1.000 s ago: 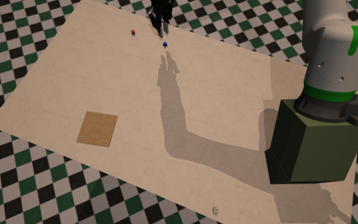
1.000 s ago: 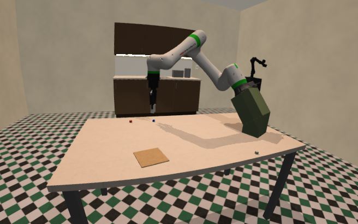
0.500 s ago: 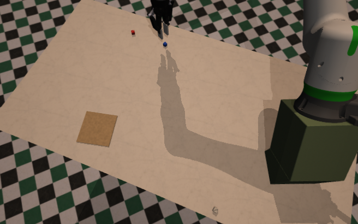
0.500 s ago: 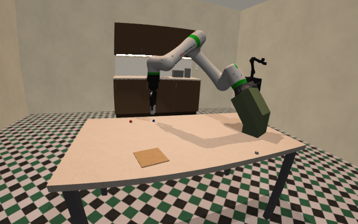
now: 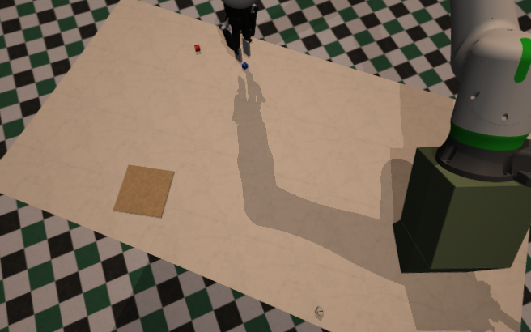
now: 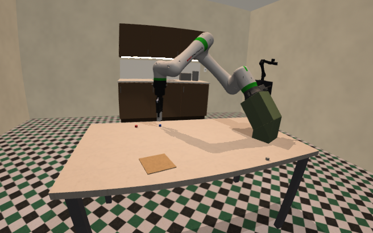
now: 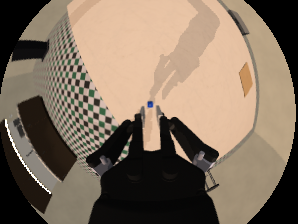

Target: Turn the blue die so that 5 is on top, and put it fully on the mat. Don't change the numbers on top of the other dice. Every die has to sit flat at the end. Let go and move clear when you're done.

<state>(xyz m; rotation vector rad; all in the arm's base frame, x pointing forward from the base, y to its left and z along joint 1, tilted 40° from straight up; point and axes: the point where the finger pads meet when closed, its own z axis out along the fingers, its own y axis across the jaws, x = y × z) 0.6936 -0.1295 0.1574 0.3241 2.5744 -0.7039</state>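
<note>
The blue die is 7 cm below my hand and 1 cm behind it. The rest, counted from my hand: red die (18 cm ahead, 7 cm below, 1 cm to the left); then brown mat (52 cm to the left, 8 cm below, 6 cm ahead); then white die (60 cm to the left, 53 cm behind, 7 cm below).
</note>
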